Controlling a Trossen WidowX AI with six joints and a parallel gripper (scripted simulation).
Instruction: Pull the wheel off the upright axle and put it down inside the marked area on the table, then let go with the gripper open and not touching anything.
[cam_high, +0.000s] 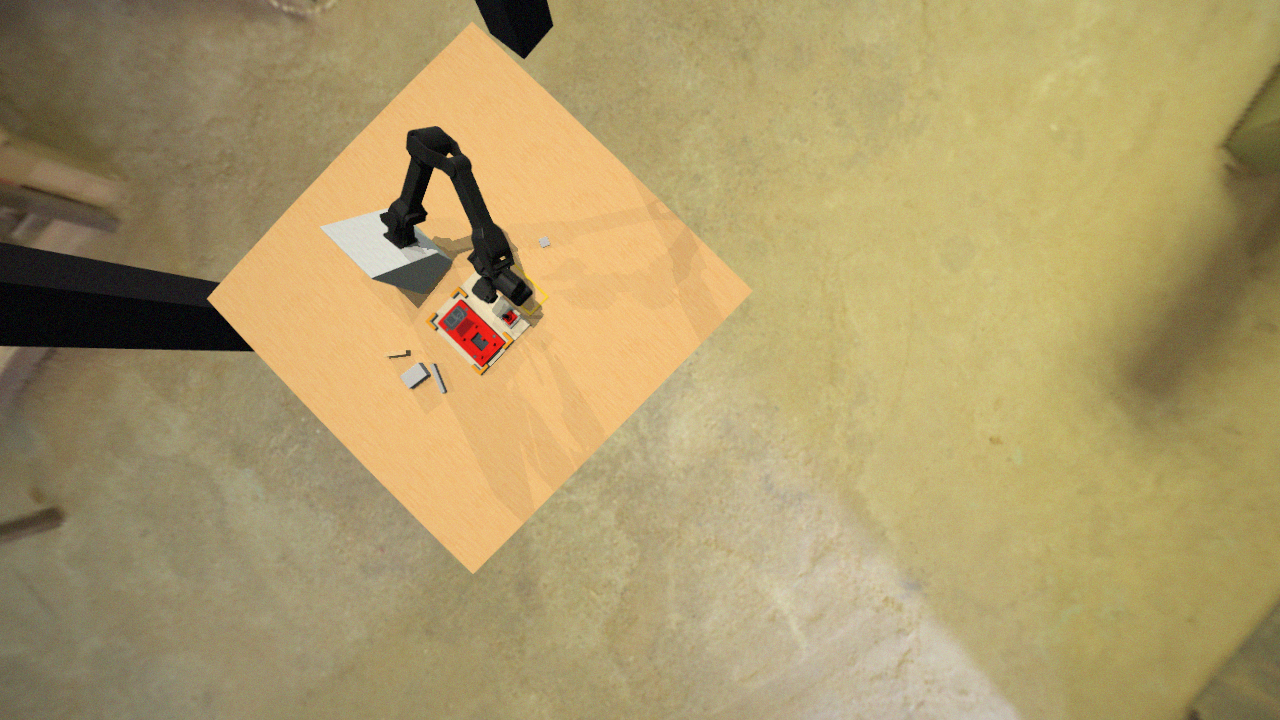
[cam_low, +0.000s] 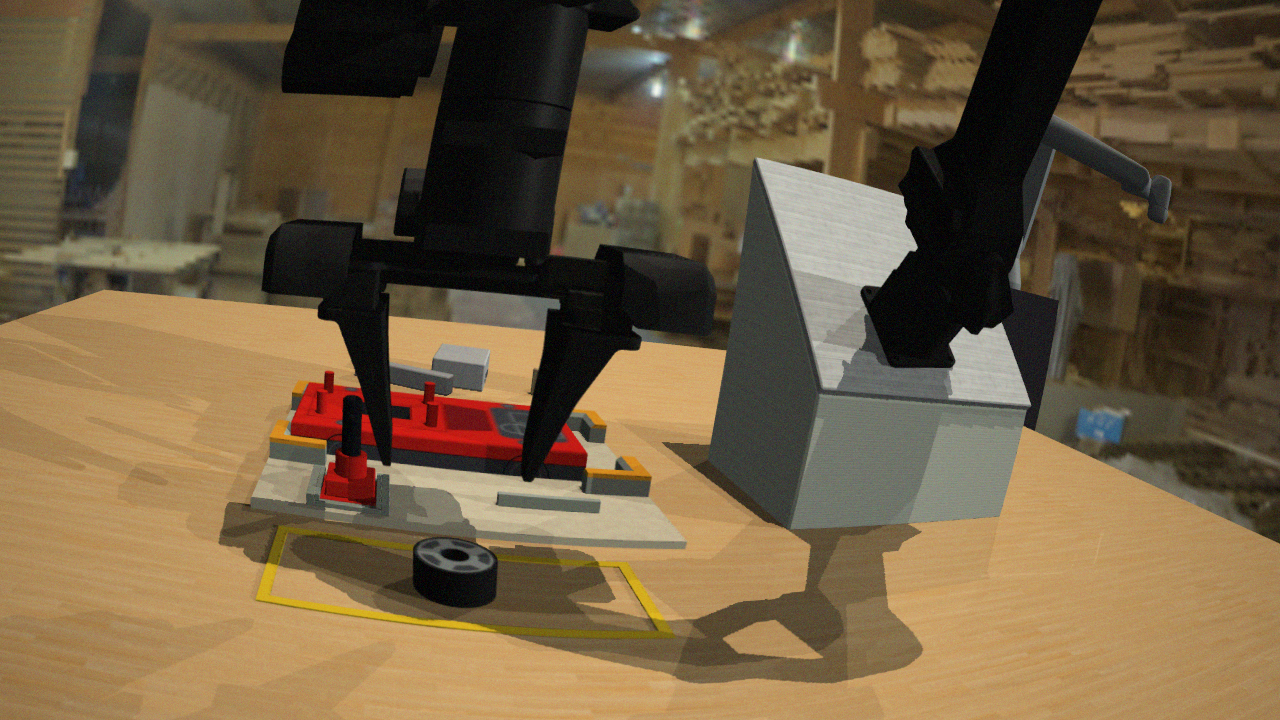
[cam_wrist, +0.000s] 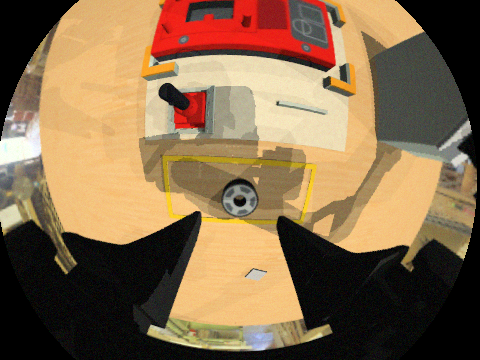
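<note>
My gripper tip is 5 cm above the black wheel.
</note>
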